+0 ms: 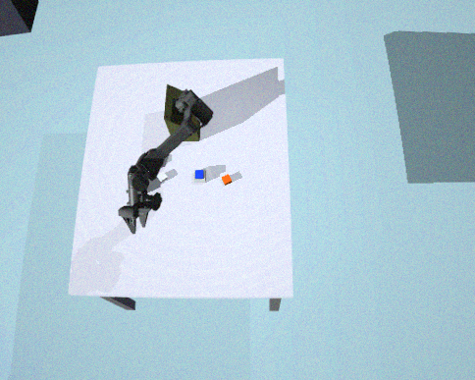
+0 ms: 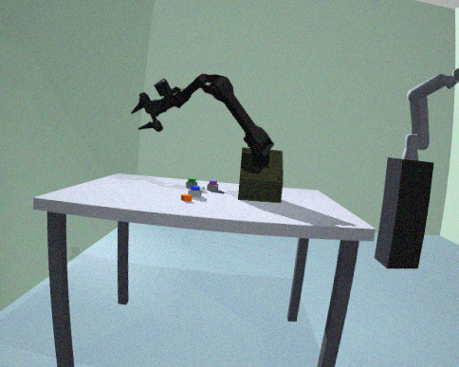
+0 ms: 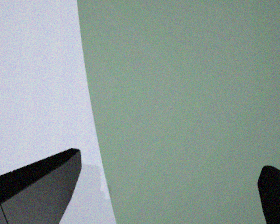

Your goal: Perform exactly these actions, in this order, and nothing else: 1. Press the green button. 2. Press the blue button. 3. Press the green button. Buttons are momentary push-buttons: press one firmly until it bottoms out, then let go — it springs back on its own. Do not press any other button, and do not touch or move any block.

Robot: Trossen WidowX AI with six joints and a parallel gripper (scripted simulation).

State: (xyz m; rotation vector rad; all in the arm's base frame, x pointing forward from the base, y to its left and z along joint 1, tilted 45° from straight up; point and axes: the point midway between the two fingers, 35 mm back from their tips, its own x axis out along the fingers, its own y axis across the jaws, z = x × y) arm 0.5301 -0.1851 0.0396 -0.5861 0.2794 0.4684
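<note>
Right now my gripper tip is 27 cm past the green button, 25 cm above it and 8 cm to the left of it. The rest, counted from my gripper tip: purple button 37 cm behind, 25 cm below, 5 cm to the right; then white block 32 cm behind, 27 cm below, 2 cm to the left; then blue button 31 cm behind, 25 cm below, 18 cm to the left.
</note>
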